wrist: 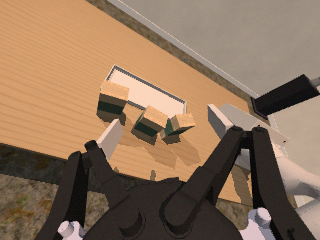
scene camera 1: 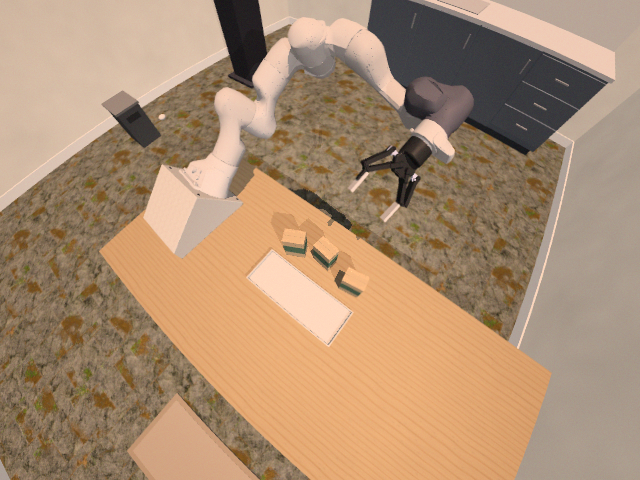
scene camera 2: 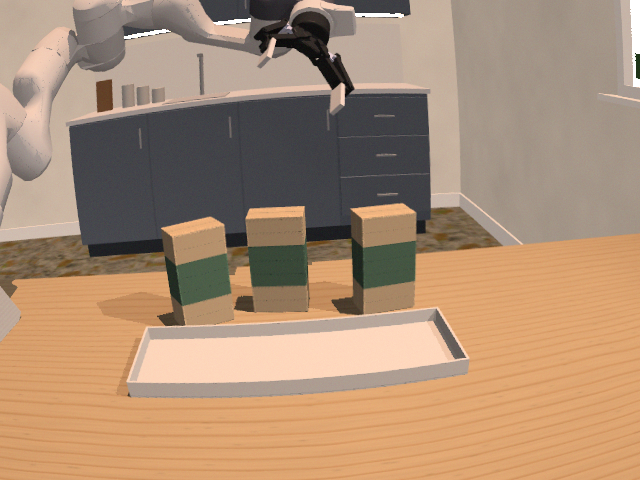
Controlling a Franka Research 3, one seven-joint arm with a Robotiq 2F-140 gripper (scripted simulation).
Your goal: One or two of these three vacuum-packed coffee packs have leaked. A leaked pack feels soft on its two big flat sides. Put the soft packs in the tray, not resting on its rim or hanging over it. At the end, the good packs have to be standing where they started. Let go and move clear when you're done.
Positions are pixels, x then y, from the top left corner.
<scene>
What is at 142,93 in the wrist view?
A shallow white tray.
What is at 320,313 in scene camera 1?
A shallow white tray.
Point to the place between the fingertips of my gripper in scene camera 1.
367,205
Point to a shallow white tray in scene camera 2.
212,359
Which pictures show my gripper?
The wrist view, scene camera 1 and scene camera 2: all of them.
</scene>
